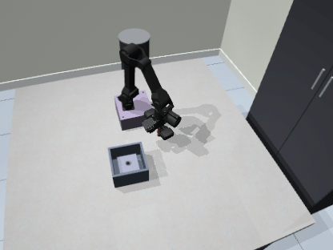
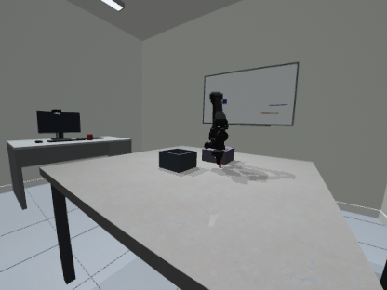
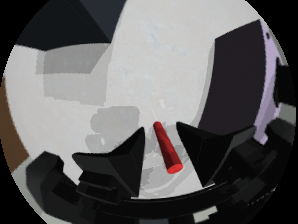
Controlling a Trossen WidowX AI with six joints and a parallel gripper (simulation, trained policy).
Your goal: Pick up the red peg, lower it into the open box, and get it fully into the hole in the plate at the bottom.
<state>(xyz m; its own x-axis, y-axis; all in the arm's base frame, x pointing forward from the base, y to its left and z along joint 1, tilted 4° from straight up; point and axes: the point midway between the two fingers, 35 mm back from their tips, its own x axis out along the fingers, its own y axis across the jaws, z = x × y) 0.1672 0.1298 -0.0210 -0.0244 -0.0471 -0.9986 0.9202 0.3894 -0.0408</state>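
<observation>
Now: the dark box 180 mm ahead of my gripper tip and 170 mm to the right of it. The rest, counted from my gripper tip: red peg (10 mm to the left, 10 mm above).
</observation>
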